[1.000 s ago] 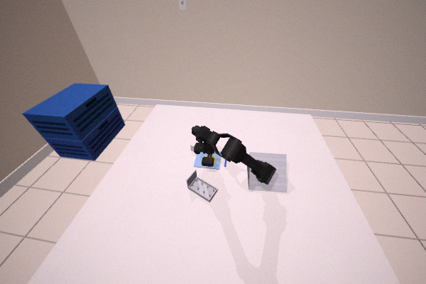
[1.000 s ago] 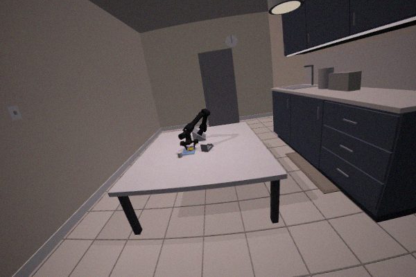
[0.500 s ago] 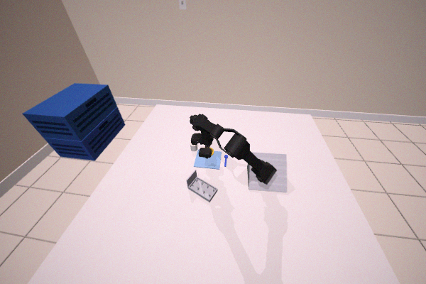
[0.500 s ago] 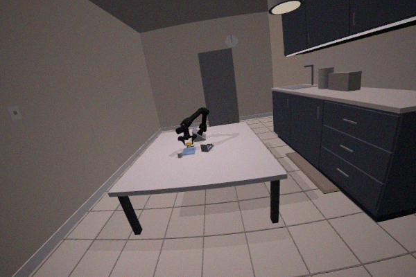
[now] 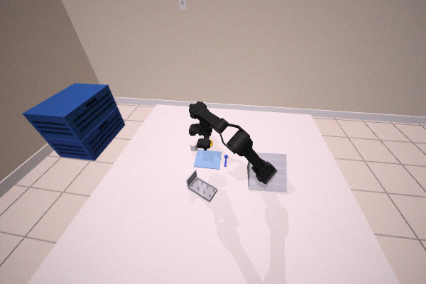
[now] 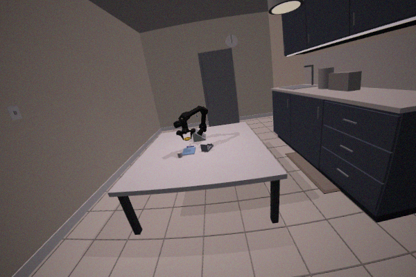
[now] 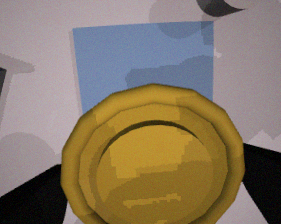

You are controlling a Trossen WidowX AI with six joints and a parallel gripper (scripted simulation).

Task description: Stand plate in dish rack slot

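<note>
The grey dish rack is 190 mm to the left of my gripper tip, 110 mm below it and 10 mm behind it. From my gripper tip the other things lie so: yellow plate: 10 mm above; blue mat: 130 mm below, 10 mm to the right; cup: 110 mm below, 100 mm ahead, 80 mm to the right.
</note>
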